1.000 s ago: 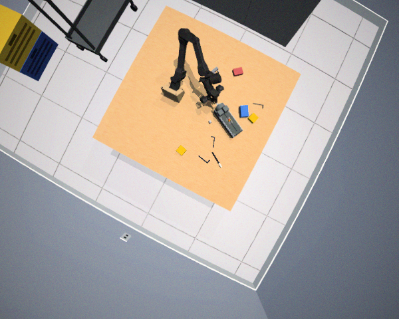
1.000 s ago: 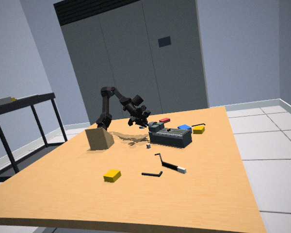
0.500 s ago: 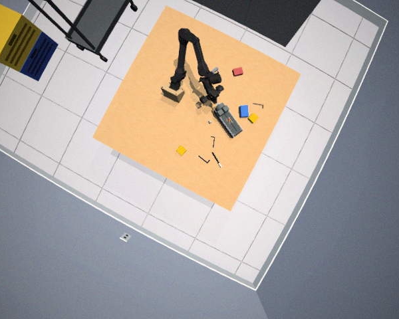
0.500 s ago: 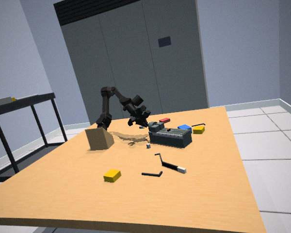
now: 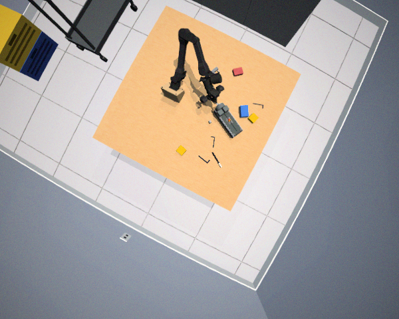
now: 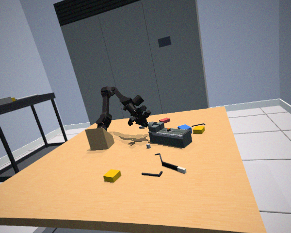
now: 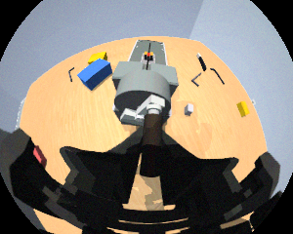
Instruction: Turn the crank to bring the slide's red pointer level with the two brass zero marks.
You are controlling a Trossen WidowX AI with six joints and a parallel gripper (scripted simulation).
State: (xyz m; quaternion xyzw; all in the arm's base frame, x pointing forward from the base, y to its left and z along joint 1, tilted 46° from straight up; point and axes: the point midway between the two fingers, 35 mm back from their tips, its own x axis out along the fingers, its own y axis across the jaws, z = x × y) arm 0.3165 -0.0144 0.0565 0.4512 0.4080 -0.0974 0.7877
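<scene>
The dark crank handle is 2 cm above my gripper tip, 1 cm to the left of it and 1 cm behind it. Round my gripper tip: small grey cube (13 cm to the right, 8 cm below, 2 cm ahead); blue block (23 cm ahead, 7 cm below, 6 cm to the left); red pointer (15 cm ahead, 7 cm to the right, 1 cm below).
</scene>
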